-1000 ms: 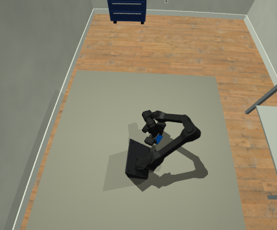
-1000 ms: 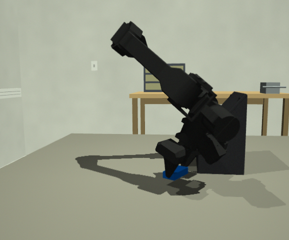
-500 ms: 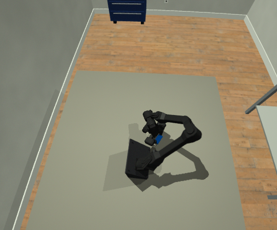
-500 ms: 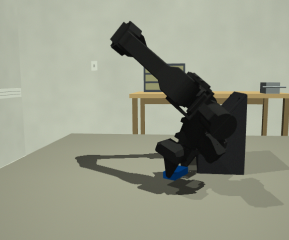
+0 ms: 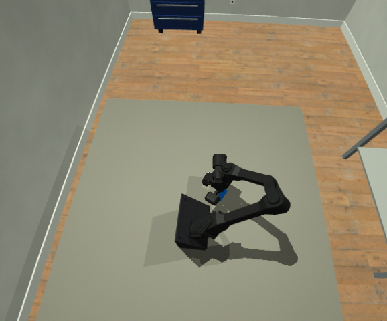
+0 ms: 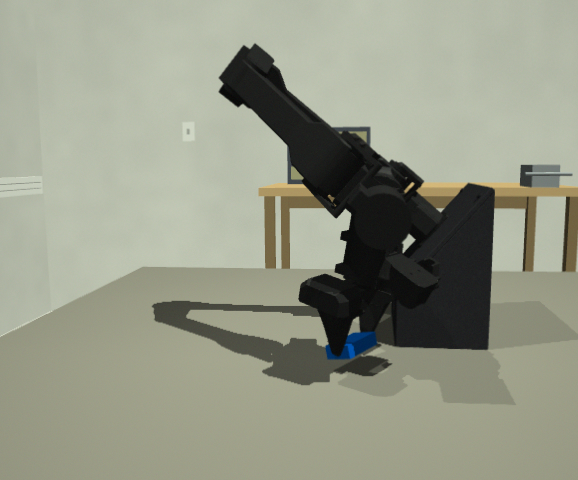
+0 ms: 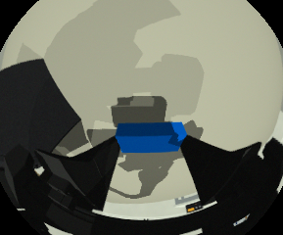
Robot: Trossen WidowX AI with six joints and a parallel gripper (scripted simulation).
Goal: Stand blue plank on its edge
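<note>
Right now my hand is 3 cm above the blue plank.
</note>
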